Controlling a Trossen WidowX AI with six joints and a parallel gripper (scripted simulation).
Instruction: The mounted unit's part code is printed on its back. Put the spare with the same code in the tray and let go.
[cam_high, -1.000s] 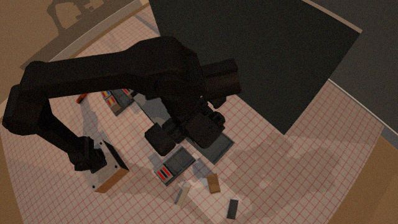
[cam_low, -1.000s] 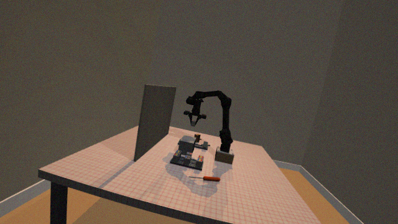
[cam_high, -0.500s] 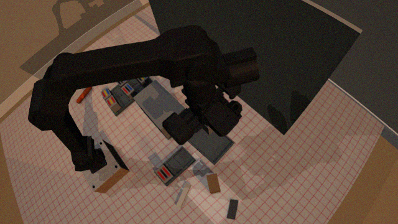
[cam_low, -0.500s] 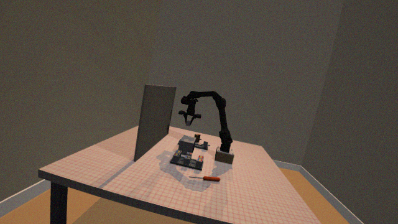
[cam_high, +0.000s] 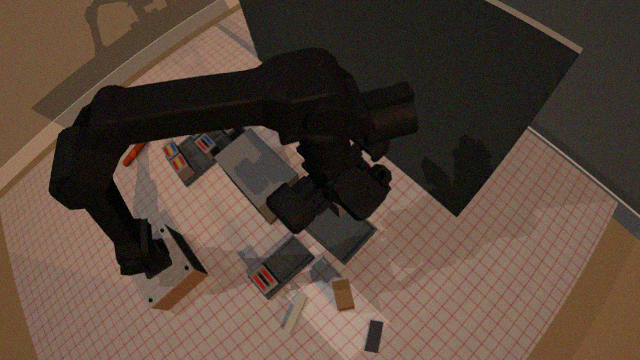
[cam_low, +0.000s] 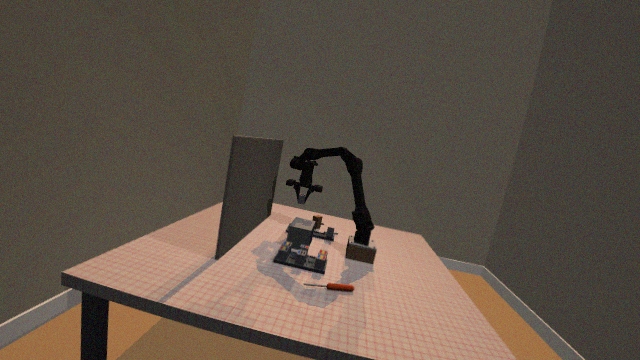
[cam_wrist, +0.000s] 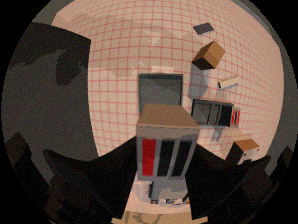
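Right now the flat dark grey tray is 15 cm below my gripper tip. Round my gripper tip: grey mounted unit 8 cm behind, 18 cm to the left, 11 cm below; then dark spare 1 cm to the right, 2 cm above; then brown block 7 cm behind, 13 cm to the right, 12 cm below.
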